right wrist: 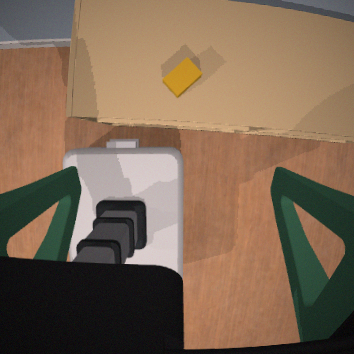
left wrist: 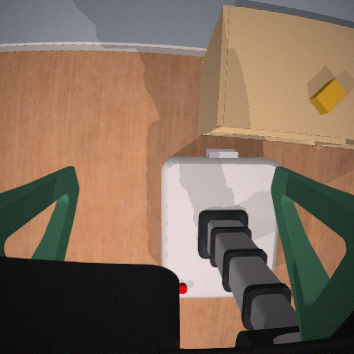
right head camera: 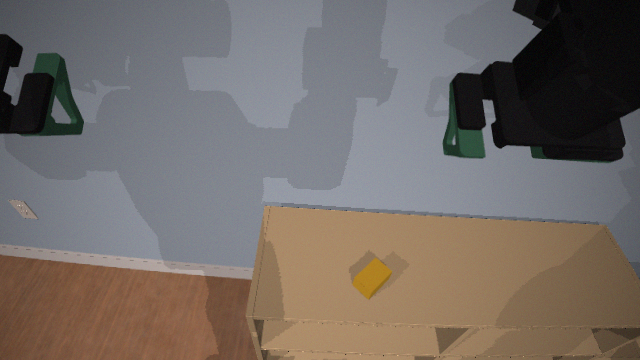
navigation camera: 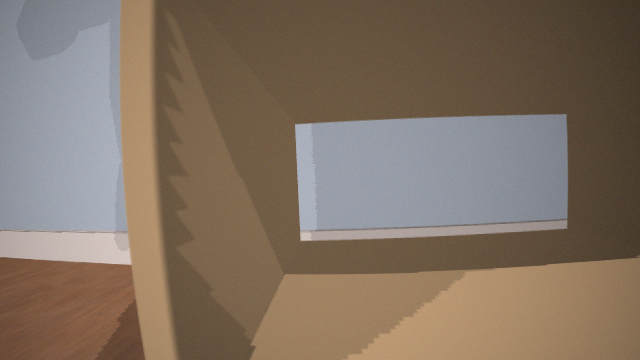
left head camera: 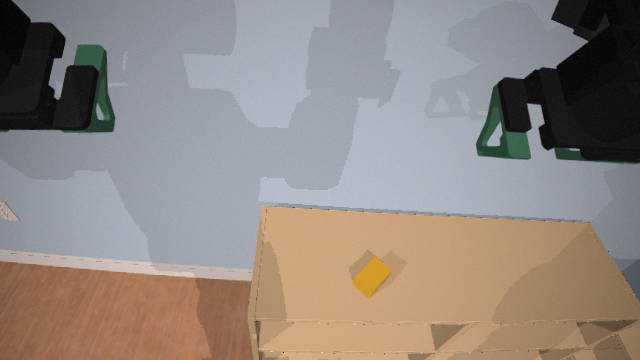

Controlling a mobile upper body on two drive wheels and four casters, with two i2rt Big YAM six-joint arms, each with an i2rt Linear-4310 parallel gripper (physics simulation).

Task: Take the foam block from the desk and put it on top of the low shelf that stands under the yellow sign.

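Places are measured from the left arm's base along level axes (x right, y down, z ahead), in metres.
Where they show: left gripper, between the fingertips: [left wrist: 174,176] [right head camera: 34,128] [left head camera: 60,124]; right gripper, between the fingertips: [right wrist: 175,177] [right head camera: 489,150] [left head camera: 518,151].
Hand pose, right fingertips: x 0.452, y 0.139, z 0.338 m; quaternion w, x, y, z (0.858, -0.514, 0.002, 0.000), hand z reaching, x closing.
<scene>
Each offset is from my right fingertips to the centre of the thing. Level surfaces: height alone.
The yellow foam block {dx +0.019, dy +0.638, dz +0.187 m} [left head camera: 372,277] [right head camera: 372,278] [left wrist: 328,96] [right wrist: 182,77] lies on top of the low tan shelf [left head camera: 450,260] [right head camera: 450,260] [left wrist: 270,65] [right wrist: 275,75] [navigation camera: 137,150], left of its middle and nearer its front edge. Nothing touches the block. My right gripper [left head camera: 544,156] [right head camera: 509,156] [right wrist: 175,177] is open and empty, raised at the upper right of the head views, apart from the block. My left gripper [left head camera: 56,129] [left wrist: 174,176] is open and empty at the upper left. The yellow sign and the desk do not show.
A blue wall [left head camera: 310,150] [right head camera: 310,150] stands behind the shelf. An outlet {dx -1.304, dy +0.871, dz +0.572 m} [left head camera: 8,211] [right head camera: 23,209] is on it at the left. The robot's white base [left wrist: 195,200] [right wrist: 150,165] stands close in front of the shelf. Wooden floor {dy +1.271 m} [left head camera: 100,310] [right head camera: 100,310] shows at the left.
</scene>
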